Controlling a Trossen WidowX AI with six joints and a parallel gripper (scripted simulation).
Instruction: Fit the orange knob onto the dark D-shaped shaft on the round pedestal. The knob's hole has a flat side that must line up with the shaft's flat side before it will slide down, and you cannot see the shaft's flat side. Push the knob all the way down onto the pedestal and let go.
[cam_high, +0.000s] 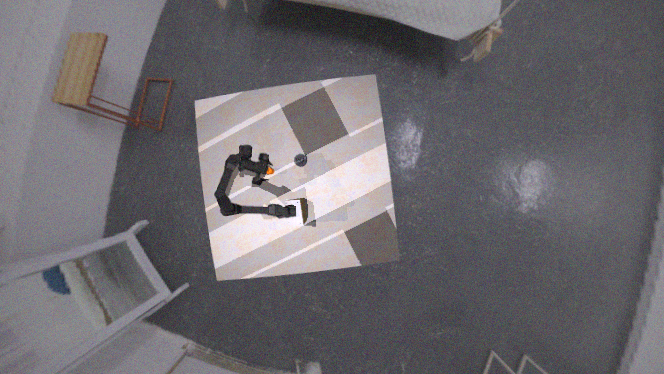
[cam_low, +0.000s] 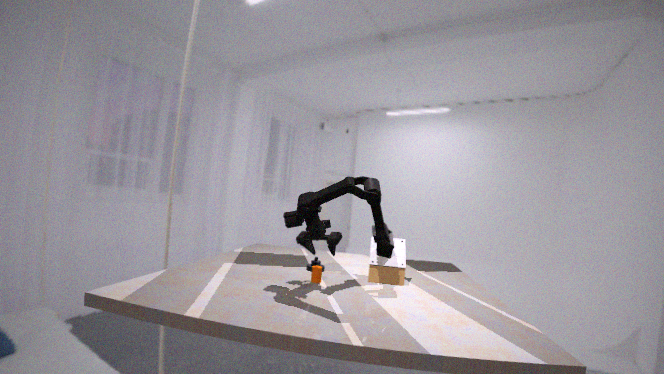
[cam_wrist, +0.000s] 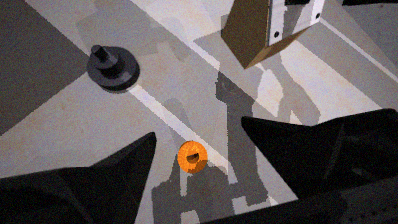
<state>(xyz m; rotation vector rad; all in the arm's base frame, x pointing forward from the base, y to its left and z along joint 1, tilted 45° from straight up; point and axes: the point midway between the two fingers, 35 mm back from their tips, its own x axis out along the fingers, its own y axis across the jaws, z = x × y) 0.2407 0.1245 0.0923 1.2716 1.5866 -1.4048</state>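
My gripper tip is 20 mm short of the orange knob, 30 mm to the right of it and 80 mm above it. Also, from my gripper tip: dark round pedestal: 80 mm ahead, 170 mm to the right, 80 mm below.
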